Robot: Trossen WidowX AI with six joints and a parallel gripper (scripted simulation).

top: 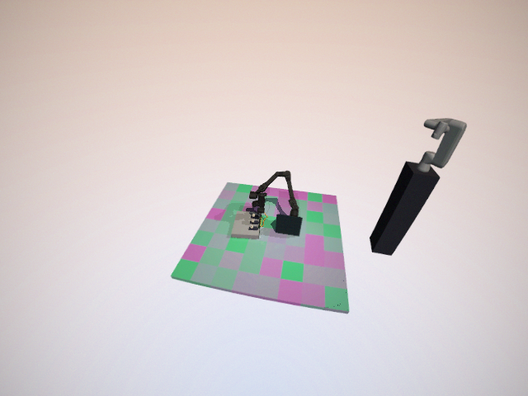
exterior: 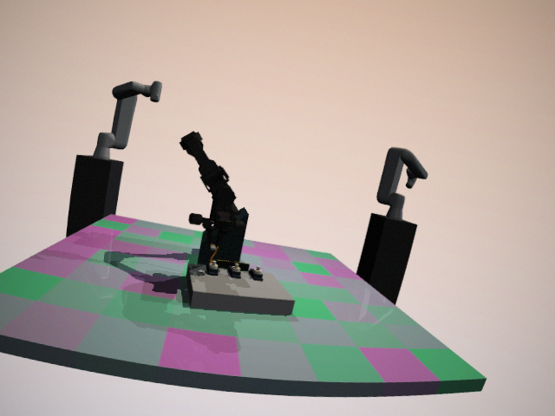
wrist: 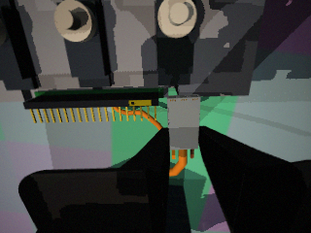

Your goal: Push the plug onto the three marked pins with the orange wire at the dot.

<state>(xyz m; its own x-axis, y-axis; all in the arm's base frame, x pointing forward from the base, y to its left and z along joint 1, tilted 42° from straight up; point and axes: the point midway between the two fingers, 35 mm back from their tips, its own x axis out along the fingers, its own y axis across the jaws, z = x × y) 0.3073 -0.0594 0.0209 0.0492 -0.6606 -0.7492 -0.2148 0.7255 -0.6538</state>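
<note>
Now: the yellow band 4 cm below my gripper tip and 3 cm to the left of it. Round my gripper tip: pin strip (8 cm to the left, 5 cm below, 1 cm behind); grey holder (15 cm ahead, 11 cm to the left, 9 cm below).
</note>
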